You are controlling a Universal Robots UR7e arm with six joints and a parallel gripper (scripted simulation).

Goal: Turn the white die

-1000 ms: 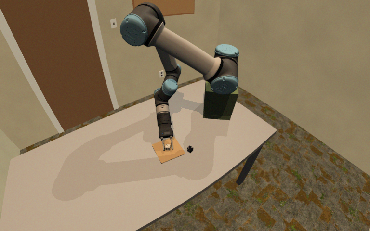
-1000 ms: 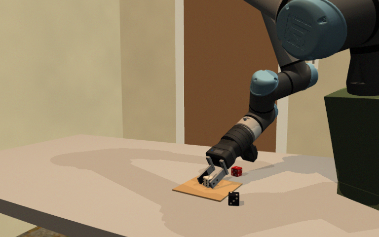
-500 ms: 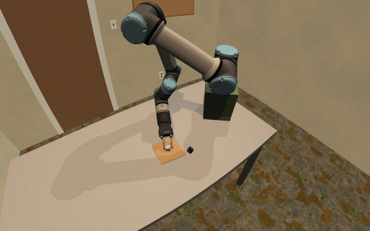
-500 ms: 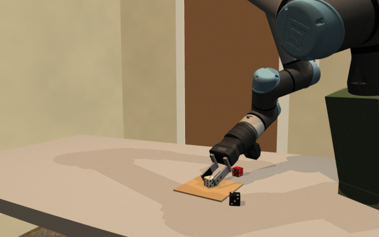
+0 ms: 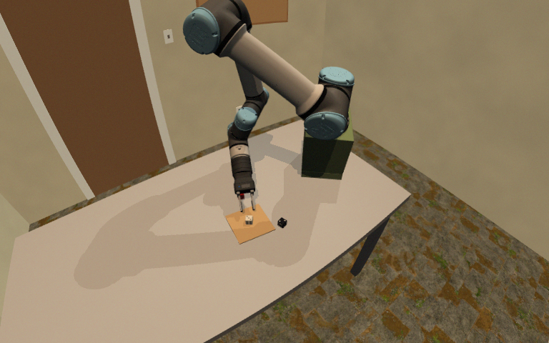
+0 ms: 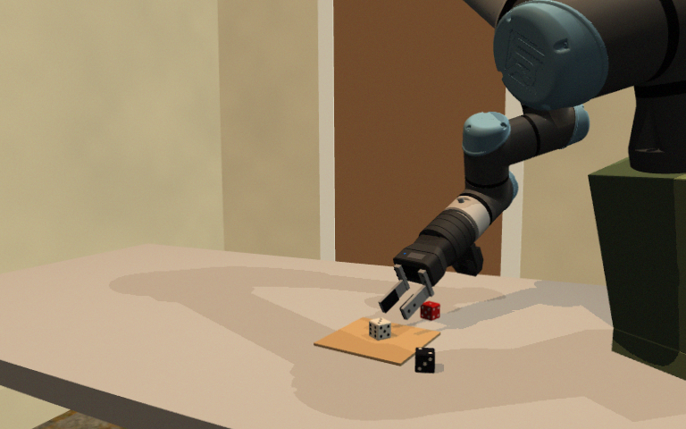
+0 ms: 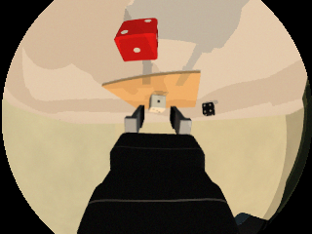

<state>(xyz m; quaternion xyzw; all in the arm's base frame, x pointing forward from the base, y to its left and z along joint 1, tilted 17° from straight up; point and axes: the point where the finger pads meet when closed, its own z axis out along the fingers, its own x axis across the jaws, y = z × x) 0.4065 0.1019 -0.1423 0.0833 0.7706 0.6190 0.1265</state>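
Now: the white die 1 cm ahead of my hand, 4 cm to the left of it and 3 cm below it. Also, from my hand: orange mat 1 cm ahead, 4 cm to the left, 5 cm below; black die 9 cm behind, 10 cm to the left, 3 cm below; red die 1 cm behind, 9 cm to the right, 3 cm below.
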